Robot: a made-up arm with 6 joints. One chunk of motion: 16 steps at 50 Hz.
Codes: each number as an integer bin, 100 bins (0 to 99) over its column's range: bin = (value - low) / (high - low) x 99, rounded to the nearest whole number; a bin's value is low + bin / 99 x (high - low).
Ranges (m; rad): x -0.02..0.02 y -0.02..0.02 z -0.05..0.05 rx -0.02..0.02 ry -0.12..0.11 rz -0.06..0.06
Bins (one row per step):
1: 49 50 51 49 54 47
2: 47 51 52 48 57 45
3: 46 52 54 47 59 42
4: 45 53 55 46 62 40
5: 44 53 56 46 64 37
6: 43 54 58 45 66 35
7: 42 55 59 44 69 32
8: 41 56 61 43 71 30
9: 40 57 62 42 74 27
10: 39 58 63 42 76 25
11: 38 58 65 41 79 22
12: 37 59 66 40 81 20
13: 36 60 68 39 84 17
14: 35 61 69 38 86 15
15: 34 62 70 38 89 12
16: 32 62 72 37 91 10
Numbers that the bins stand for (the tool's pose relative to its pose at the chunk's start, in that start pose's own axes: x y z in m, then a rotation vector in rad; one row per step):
1: -0.0002 0.0002 0.0015 -0.0002 0.0055 -0.0030
2: -0.0010 0.0006 0.0025 -0.0006 0.0124 -0.0055
3: -0.0014 0.0010 0.0045 -0.0010 0.0171 -0.0091
4: -0.0018 0.0014 0.0056 -0.0014 0.0240 -0.0115
5: -0.0022 0.0014 0.0066 -0.0014 0.0287 -0.0152
6: -0.0026 0.0018 0.0086 -0.0018 0.0333 -0.0176
7: -0.0030 0.0022 0.0096 -0.0022 0.0403 -0.0212
8: -0.0034 0.0026 0.0116 -0.0026 0.0449 -0.0236
9: -0.0038 0.0030 0.0126 -0.0030 0.0519 -0.0273
10: -0.0042 0.0034 0.0136 -0.0030 0.0566 -0.0297
11: -0.0046 0.0034 0.0157 -0.0034 0.0635 -0.0333
12: -0.0051 0.0038 0.0167 -0.0038 0.0682 -0.0358
13: -0.0055 0.0042 0.0187 -0.0042 0.0752 -0.0394
14: -0.0059 0.0046 0.0197 -0.0046 0.0798 -0.0418
15: -0.0063 0.0051 0.0207 -0.0046 0.0868 -0.0455
16: -0.0071 0.0051 0.0227 -0.0051 0.0914 -0.0479

